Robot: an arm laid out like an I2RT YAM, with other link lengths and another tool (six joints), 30 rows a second.
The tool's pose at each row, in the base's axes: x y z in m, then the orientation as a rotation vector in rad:
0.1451, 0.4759, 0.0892, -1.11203, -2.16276, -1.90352
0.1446, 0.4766, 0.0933, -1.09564, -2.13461, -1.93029
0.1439, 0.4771, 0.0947, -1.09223, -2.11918, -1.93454
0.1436, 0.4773, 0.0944, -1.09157, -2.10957, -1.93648
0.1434, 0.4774, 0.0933, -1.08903, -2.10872, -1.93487
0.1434, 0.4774, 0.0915, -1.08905, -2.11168, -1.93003
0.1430, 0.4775, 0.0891, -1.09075, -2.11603, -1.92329
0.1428, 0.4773, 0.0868, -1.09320, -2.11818, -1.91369
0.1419, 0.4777, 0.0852, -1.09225, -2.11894, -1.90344
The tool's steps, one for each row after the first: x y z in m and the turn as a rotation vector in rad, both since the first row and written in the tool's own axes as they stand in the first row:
0.0027, 0.0032, -0.0006, -0.02001, 0.01938, 0.00402
0.0041, 0.0040, -0.0007, -0.02489, 0.02839, 0.01159
0.0043, 0.0036, -0.0006, -0.02768, 0.03319, 0.01692
0.0039, 0.0025, -0.0003, -0.02639, 0.03558, 0.01751
0.0031, 0.0010, 0.0001, -0.02264, 0.03508, 0.01752
0.0023, -0.0012, 0.0006, -0.01762, 0.03318, 0.01777
0.0012, -0.0033, 0.0009, -0.01114, 0.03243, 0.02077
0.0013, -0.0051, 0.0012, -0.00396, 0.03468, 0.02410

